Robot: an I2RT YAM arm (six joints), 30 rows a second.
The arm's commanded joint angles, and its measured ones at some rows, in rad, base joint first. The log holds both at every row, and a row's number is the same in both.
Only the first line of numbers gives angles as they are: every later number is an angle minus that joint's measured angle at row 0.
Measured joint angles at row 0:
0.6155 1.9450 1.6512 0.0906 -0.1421 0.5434
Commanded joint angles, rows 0 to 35:
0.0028 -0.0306 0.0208 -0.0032 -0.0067 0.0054
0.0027 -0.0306 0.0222 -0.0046 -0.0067 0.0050
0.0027 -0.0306 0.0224 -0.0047 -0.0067 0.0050
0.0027 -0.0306 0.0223 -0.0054 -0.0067 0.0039
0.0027 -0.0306 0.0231 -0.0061 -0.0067 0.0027
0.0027 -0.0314 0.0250 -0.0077 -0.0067 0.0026
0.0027 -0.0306 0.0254 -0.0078 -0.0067 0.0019
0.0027 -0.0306 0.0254 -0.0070 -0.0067 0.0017
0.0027 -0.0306 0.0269 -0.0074 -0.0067 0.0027
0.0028 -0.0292 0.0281 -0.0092 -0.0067 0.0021
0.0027 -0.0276 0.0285 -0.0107 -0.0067 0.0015
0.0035 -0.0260 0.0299 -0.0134 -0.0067 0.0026
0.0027 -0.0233 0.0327 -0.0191 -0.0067 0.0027
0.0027 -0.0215 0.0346 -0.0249 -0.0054 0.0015
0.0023 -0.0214 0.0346 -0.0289 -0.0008 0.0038
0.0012 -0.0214 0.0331 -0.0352 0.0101 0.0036
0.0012 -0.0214 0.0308 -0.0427 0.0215 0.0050
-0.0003 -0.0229 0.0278 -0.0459 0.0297 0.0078
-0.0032 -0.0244 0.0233 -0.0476 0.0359 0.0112
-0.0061 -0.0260 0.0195 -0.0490 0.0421 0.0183
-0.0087 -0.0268 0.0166 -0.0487 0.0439 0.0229
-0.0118 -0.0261 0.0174 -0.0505 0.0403 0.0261
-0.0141 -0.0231 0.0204 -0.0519 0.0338 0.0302
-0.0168 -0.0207 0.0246 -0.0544 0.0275 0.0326
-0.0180 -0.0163 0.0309 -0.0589 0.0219 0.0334
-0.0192 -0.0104 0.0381 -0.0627 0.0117 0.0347
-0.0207 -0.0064 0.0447 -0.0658 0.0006 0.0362
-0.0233 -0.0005 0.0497 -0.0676 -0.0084 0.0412
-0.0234 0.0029 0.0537 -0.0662 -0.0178 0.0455
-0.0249 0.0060 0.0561 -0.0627 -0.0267 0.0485
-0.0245 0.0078 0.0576 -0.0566 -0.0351 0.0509
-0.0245 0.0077 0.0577 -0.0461 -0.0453 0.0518
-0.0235 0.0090 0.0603 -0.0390 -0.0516 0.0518
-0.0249 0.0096 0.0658 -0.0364 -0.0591 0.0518
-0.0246 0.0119 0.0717 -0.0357 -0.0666 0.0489
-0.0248 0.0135 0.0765 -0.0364 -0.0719 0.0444
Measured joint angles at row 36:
-0.0141 0.0019 0.0088 -0.0523 -0.0389 0.0370
